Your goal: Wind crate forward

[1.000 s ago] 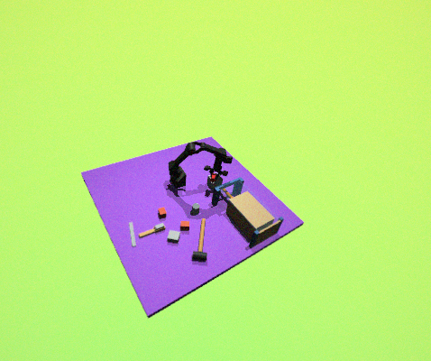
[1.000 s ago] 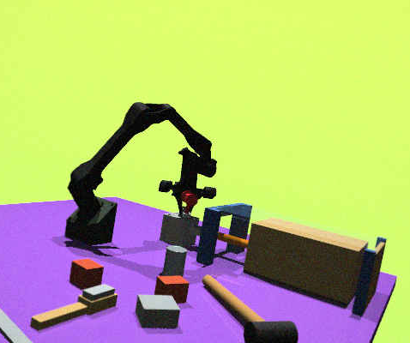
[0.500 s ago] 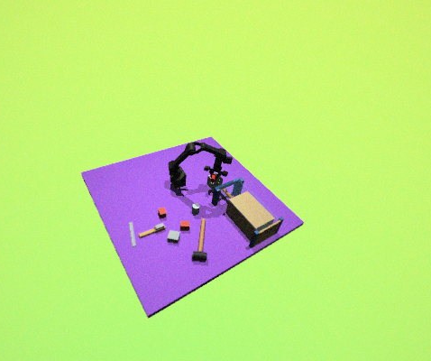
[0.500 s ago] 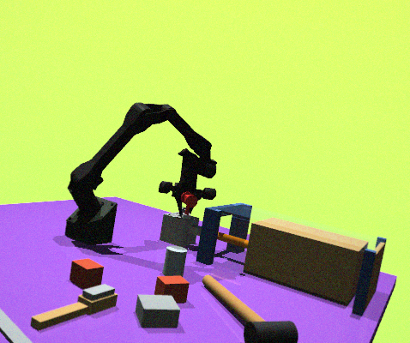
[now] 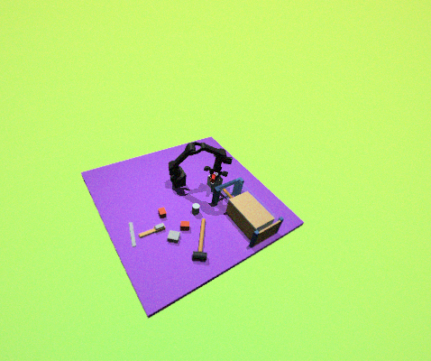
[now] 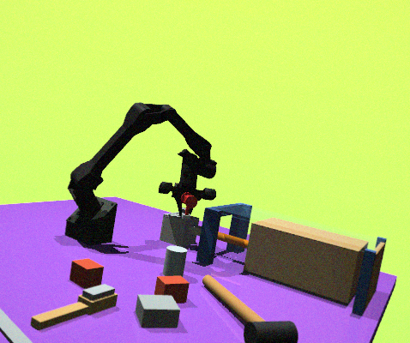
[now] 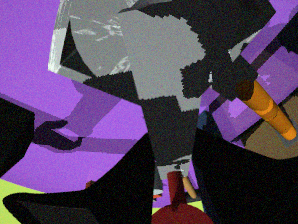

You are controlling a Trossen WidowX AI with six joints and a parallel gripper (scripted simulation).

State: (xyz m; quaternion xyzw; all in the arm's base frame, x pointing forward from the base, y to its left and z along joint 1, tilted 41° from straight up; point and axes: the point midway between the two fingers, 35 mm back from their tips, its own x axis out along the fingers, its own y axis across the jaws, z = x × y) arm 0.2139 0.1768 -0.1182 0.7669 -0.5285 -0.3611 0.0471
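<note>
Now: the red knob 20 mm ahead of my gripper tip, 30 mm to the right of it and 50 mm above it. Also, from my gripper tip: grey winch 60 mm behind, 40 mm to the left, 70 mm below; grey block 260 mm ahead, 490 mm to the right, 80 mm below; winch handle 20 mm above.
</note>
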